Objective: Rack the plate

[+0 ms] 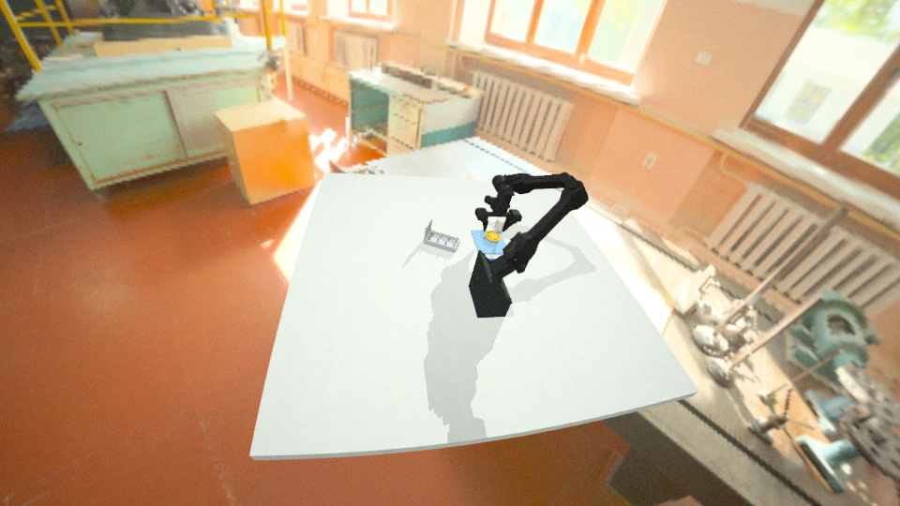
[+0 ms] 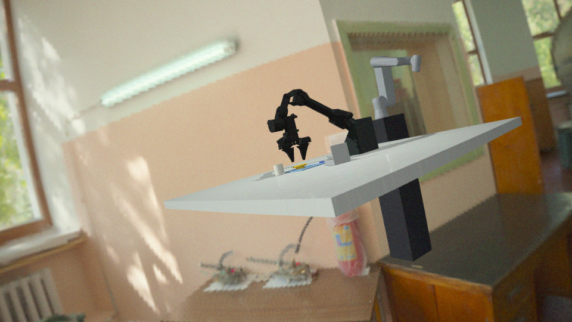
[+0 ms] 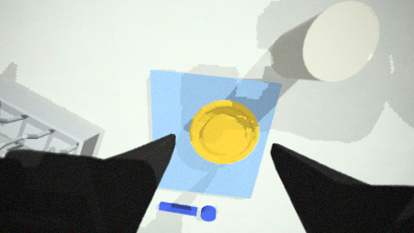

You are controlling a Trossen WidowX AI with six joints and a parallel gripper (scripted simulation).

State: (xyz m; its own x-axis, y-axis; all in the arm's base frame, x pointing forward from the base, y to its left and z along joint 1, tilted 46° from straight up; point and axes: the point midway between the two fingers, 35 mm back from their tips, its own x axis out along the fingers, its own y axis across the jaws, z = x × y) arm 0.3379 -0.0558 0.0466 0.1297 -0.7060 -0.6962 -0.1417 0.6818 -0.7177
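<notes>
Now: gripper tip 3 cm above the yellow plate. From my gripper tip the other things lie so: blue utensil: 14 cm behind, 4 cm below, 1 cm to the left; blue mat: 4 cm below, 2 cm behind, 1 cm to the left; white cup: 9 cm ahead, 5 cm to the right, 2 cm below.
</notes>
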